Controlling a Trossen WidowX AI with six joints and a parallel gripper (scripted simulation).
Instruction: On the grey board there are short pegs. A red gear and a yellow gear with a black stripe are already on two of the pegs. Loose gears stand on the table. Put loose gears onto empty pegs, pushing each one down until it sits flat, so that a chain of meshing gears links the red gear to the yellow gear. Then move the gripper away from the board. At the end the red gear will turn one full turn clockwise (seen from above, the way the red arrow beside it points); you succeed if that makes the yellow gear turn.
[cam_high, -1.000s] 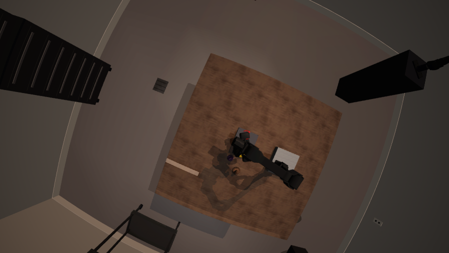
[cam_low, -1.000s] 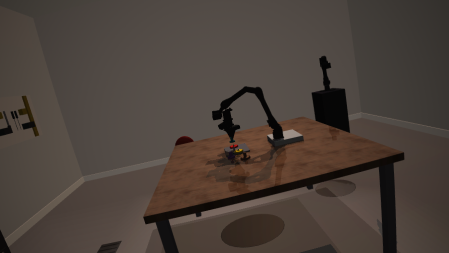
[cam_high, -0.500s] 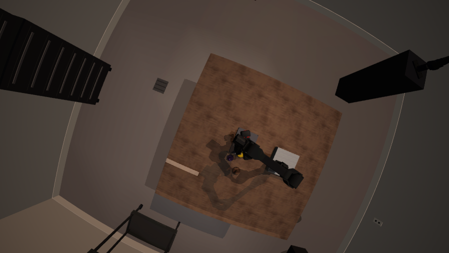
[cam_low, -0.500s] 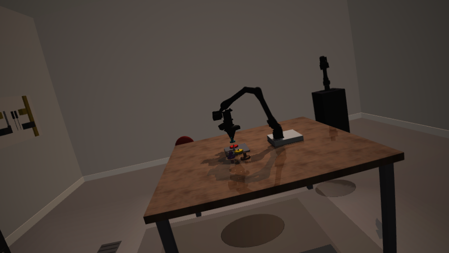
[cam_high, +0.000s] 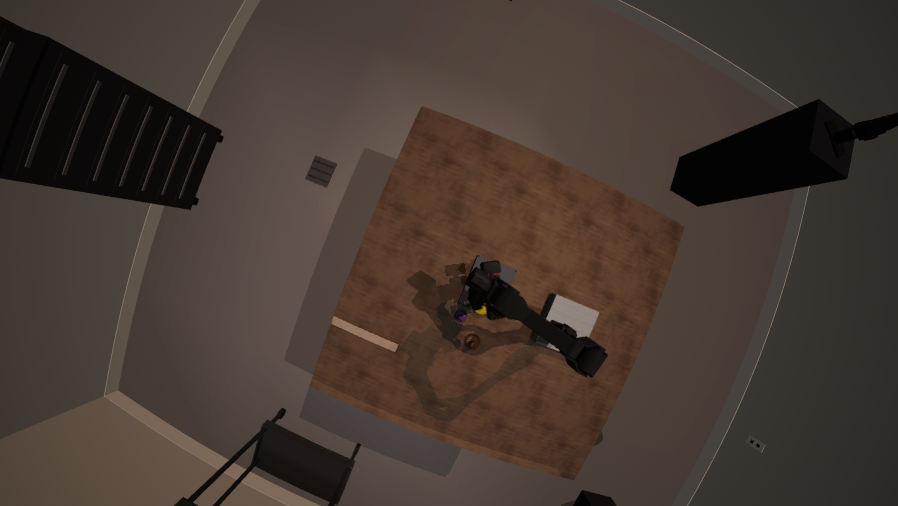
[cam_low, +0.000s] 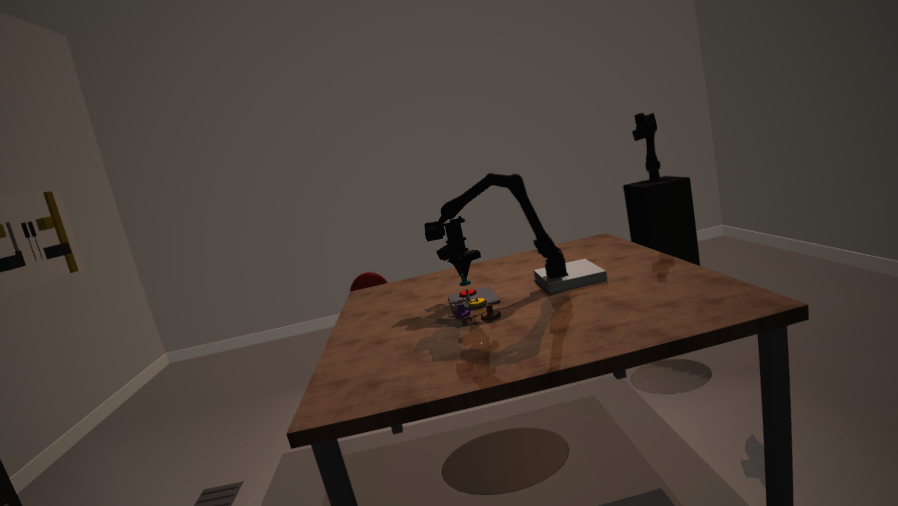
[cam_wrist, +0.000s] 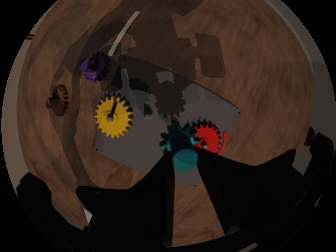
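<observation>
Right now my gripper tip is 50 mm to the left of the red gear and 70 mm above it. The rest, counted from my gripper tip: yellow gear (20 mm behind, 90 mm to the left, 70 mm below); teal gear (10 mm below); red arrow (90 mm to the right, 80 mm below).
</observation>
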